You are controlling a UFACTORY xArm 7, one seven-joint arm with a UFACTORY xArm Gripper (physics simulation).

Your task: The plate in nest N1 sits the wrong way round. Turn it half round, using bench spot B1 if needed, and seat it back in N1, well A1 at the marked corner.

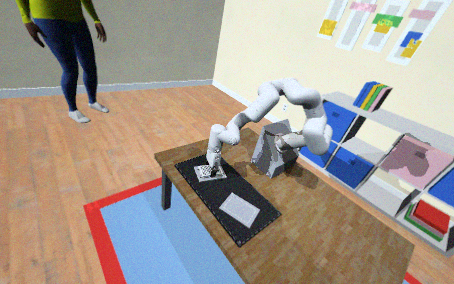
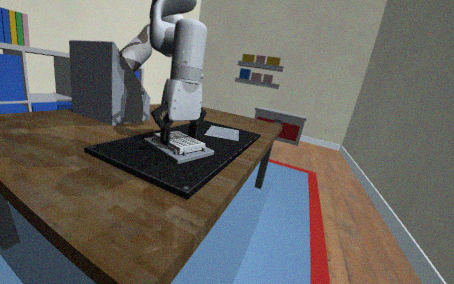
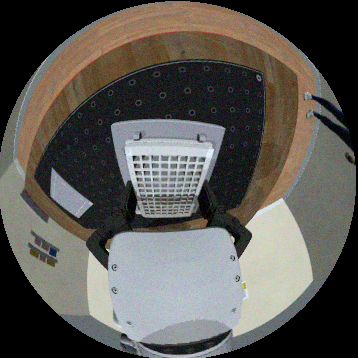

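The white plate (image 1: 206, 170) (image 2: 186, 142) (image 3: 169, 175), with a grid of square wells, lies level and very low over the grey nest N1 (image 1: 202, 179) (image 2: 195, 157) (image 3: 218, 139), within its small corner posts. Whether it bears fully on the nest is too small to tell. My gripper (image 1: 214, 172) (image 2: 181, 137) (image 3: 167, 187) points down and is shut on the plate, one black finger at each side. The corner mark and well A1 cannot be made out. Bench spot B1 (image 1: 240, 209) (image 2: 222, 132) (image 3: 69, 194) is a pale, outlined rectangle with no plate on it.
Nest and bench spot are on a black board (image 1: 205, 192) (image 2: 135, 161) (image 3: 235, 150) with small round holes, on the wooden table (image 1: 320, 215) (image 2: 45, 155). A grey angled block (image 1: 272, 150) (image 2: 92, 80) stands behind the board, beside the arm. A person stands away from the table.
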